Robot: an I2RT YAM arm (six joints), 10 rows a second.
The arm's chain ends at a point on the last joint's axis. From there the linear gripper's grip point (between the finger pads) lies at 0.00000 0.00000 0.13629 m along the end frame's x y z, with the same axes.
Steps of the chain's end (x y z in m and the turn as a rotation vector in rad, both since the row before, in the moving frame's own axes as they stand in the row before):
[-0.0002, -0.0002, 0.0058, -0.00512, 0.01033, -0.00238]
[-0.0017, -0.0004, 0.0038, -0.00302, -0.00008, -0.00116]
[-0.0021, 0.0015, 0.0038, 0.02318, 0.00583, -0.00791]
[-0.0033, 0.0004, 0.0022, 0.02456, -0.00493, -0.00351]
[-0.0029, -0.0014, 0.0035, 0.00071, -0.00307, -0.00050]
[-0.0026, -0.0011, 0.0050, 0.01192, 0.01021, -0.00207]
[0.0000, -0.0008, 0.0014, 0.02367, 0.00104, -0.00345]
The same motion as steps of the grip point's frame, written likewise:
[0.0012, 0.0005, 0.0058, -0.00512, 0.01033, -0.00238]
[-0.0017, 0.0000, 0.0038, -0.00302, -0.00008, -0.00116]
[-0.0013, -0.0017, 0.0038, 0.02318, 0.00583, -0.00791]
[-0.0040, -0.0029, 0.0022, 0.02456, -0.00493, -0.00351]
[-0.0033, -0.0015, 0.0035, 0.00071, -0.00307, -0.00050]
[-0.0012, -0.0027, 0.0050, 0.01192, 0.01021, -0.00207]
[0.0001, -0.0040, 0.0014, 0.02367, 0.00104, -0.00345]

